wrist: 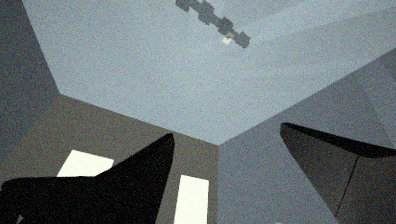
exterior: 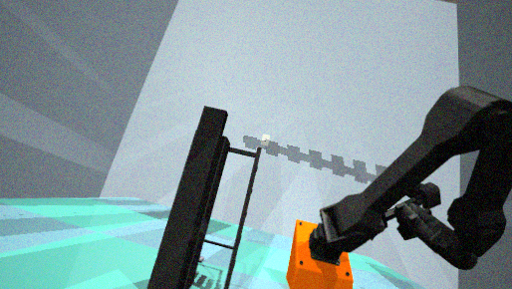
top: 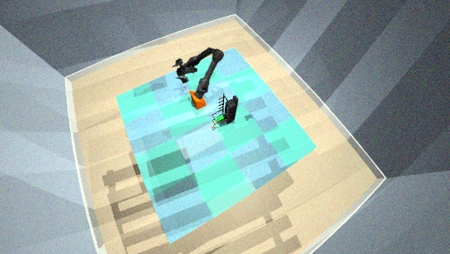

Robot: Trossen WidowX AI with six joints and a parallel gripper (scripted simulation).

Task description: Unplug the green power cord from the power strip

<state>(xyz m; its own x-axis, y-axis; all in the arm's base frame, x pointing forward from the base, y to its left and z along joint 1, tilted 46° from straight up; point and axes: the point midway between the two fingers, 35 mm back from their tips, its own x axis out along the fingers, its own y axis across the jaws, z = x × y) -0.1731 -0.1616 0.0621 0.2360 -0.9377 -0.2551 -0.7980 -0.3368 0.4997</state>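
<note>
The dark end block is 45 cm ahead of my gripper tip, 26 cm below it and 9 cm to the left of it. Also, from my gripper tip: black strip 44 cm ahead, 27 cm to the left, 12 cm below.
</note>
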